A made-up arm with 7 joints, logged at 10 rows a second.
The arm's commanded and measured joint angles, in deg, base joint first. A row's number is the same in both.
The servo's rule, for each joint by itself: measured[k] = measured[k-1] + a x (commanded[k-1-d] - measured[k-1]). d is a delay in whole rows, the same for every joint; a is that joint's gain. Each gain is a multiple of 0.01, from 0.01 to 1. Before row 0 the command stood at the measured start. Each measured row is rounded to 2 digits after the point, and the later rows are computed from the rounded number. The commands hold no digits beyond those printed.
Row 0, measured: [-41.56, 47.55, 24.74, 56.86, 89.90, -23.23, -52.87]
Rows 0 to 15, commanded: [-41.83, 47.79, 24.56, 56.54, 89.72, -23.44, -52.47]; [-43.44, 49.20, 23.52, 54.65, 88.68, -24.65, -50.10]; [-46.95, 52.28, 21.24, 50.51, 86.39, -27.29, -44.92]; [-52.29, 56.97, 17.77, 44.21, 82.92, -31.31, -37.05]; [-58.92, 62.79, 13.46, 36.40, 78.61, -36.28, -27.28]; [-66.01, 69.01, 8.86, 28.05, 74.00, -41.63, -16.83]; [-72.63, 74.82, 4.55, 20.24, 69.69, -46.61, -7.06]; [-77.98, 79.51, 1.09, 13.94, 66.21, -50.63, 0.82]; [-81.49, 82.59, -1.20, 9.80, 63.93, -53.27, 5.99]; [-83.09, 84.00, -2.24, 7.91, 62.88, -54.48, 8.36]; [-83.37, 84.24, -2.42, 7.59, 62.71, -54.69, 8.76]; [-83.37, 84.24, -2.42, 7.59, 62.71, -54.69, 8.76]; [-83.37, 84.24, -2.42, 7.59, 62.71, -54.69, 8.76]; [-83.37, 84.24, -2.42, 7.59, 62.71, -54.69, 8.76]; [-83.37, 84.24, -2.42, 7.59, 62.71, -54.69, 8.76]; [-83.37, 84.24, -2.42, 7.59, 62.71, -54.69, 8.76]
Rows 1 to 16, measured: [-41.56, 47.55, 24.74, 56.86, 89.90, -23.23, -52.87]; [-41.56, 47.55, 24.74, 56.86, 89.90, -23.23, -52.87]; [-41.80, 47.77, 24.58, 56.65, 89.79, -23.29, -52.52]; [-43.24, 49.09, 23.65, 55.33, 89.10, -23.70, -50.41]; [-46.50, 52.02, 21.53, 52.15, 87.42, -24.78, -45.63]; [-51.60, 56.57, 18.22, 46.91, 84.63, -26.74, -38.17]; [-58.04, 62.29, 14.03, 39.97, 80.90, -29.60, -28.70]; [-65.05, 68.47, 9.48, 32.10, 76.62, -33.21, -18.37]; [-71.72, 74.31, 5.14, 24.27, 72.32, -37.23, -8.53]; [-77.23, 79.09, 1.58, 17.45, 68.53, -41.25, -0.40]; [-80.98, 82.31, -0.87, 12.40, 65.68, -44.86, 5.16]; [-82.84, 83.86, -2.08, 9.44, 63.94, -47.75, 7.94]; [-83.31, 84.21, -2.38, 8.22, 63.18, -49.83, 8.65]; [-83.36, 84.24, -2.42, 7.80, 62.89, -51.29, 8.75]; [-83.37, 84.24, -2.42, 7.66, 62.78, -52.31, 8.76]; [-83.37, 84.24, -2.42, 7.61, 62.74, -53.02, 8.76]
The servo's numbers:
d 2
a 0.88 0.92 0.88 0.66 0.62 0.30 0.87

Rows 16 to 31, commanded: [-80.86, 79.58, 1.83, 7.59, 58.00, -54.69, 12.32]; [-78.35, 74.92, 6.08, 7.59, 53.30, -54.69, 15.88]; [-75.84, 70.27, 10.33, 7.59, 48.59, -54.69, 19.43]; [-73.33, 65.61, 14.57, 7.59, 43.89, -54.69, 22.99]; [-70.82, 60.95, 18.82, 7.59, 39.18, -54.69, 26.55]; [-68.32, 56.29, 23.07, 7.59, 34.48, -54.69, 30.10]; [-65.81, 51.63, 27.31, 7.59, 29.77, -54.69, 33.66]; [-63.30, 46.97, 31.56, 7.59, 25.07, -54.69, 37.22]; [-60.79, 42.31, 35.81, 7.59, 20.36, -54.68, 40.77]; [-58.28, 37.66, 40.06, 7.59, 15.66, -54.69, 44.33]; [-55.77, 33.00, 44.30, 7.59, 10.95, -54.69, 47.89]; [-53.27, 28.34, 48.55, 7.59, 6.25, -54.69, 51.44]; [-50.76, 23.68, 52.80, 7.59, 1.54, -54.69, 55.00]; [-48.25, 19.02, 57.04, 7.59, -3.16, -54.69, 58.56]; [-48.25, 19.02, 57.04, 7.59, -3.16, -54.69, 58.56]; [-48.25, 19.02, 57.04, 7.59, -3.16, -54.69, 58.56]
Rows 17 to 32, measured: [-83.37, 84.24, -2.42, 7.60, 62.72, -53.52, 8.76]; [-83.37, 84.24, -2.42, 7.59, 62.71, -53.87, 8.76]; [-81.16, 79.95, 1.32, 7.59, 59.79, -54.12, 11.86]; [-78.69, 75.32, 5.51, 7.59, 55.77, -54.29, 15.36]; [-76.18, 70.67, 9.75, 7.59, 51.32, -54.41, 18.90]; [-73.67, 66.01, 13.99, 7.59, 46.71, -54.49, 22.46]; [-71.16, 61.35, 18.24, 7.59, 42.04, -54.55, 26.02]; [-68.66, 56.69, 22.49, 7.59, 37.35, -54.59, 29.57]; [-66.15, 52.03, 26.73, 7.59, 32.65, -54.62, 33.13]; [-63.64, 47.37, 30.98, 7.59, 27.95, -54.64, 36.69]; [-61.13, 42.71, 35.23, 7.59, 23.24, -54.65, 40.24]; [-58.62, 38.06, 39.48, 7.59, 18.54, -54.66, 43.80]; [-56.11, 33.40, 43.72, 7.59, 13.83, -54.67, 47.36]; [-53.61, 28.74, 47.97, 7.59, 9.13, -54.68, 50.91]; [-51.10, 24.08, 52.22, 7.59, 4.42, -54.68, 54.47]; [-48.59, 19.42, 56.46, 7.59, -0.28, -54.68, 58.03]
